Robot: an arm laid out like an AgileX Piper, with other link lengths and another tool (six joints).
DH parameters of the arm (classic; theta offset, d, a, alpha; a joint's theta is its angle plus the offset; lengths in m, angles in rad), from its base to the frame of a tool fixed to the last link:
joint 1: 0 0.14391 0 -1.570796
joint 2: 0.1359 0 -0.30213 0
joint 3: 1.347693 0 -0.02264 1.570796
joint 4: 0 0.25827 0 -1.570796
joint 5: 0 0 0 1.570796
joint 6: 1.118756 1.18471 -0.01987 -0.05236
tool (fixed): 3.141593 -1.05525 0 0
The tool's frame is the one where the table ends.
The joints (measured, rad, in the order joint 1, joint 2, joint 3, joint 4, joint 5, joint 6), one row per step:
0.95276, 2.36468, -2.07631, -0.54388, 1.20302, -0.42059
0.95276, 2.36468, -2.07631, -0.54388, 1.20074, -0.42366
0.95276, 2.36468, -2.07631, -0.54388, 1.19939, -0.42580
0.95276, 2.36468, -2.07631, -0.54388, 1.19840, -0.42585
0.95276, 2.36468, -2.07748, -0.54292, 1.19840, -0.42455
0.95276, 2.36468, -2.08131, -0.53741, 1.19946, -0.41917
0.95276, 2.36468, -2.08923, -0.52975, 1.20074, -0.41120
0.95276, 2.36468, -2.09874, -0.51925, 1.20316, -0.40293
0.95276, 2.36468, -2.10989, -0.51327, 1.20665, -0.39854
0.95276, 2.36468, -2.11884, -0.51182, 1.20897, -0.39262
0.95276, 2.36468, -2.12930, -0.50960, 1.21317, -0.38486
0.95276, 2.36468, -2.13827, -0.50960, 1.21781, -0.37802
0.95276, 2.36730, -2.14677, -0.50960, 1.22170, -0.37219
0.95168, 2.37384, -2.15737, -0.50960, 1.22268, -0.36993
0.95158, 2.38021, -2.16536, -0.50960, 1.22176, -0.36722
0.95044, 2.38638, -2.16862, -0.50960, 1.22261, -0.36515
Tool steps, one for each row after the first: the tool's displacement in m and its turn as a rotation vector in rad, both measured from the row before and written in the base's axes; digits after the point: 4 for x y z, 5 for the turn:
0.0003, 0.0004, 0.0000, 0.00017, -0.00056, 0.00378
0.0002, 0.0002, 0.0000, -0.00006, -0.00030, 0.00251
0.0001, 0.0001, 0.0000, 0.00072, -0.00040, 0.00054
0.0000, 0.0001, 0.0002, 0.00216, -0.00006, -0.00130
-0.0005, 0.0002, 0.0003, 0.00817, 0.00200, -0.00622
-0.0005, 0.0005, 0.0011, 0.01385, 0.00120, -0.00893
-0.0007, 0.0006, 0.0013, 0.01604, 0.00310, -0.01022
-0.0002, 0.0006, 0.0023, 0.01204, -0.00056, -0.00651
0.0001, 0.0003, 0.0021, 0.00933, -0.00352, -0.00646
-0.0001, 0.0002, 0.0024, 0.01052, -0.00305, -0.00905
0.0000, 0.0000, 0.0023, 0.00727, -0.00366, -0.00812
0.0001, 0.0002, 0.0008, 0.00483, -0.00211, -0.00689
0.0011, 0.0007, -0.0005, 0.00372, -0.00208, -0.00349
0.0007, 0.0010, -0.0012, 0.00339, -0.00156, -0.00198
0.0007, 0.0000, -0.0023, -0.00195, 0.00192, -0.00333

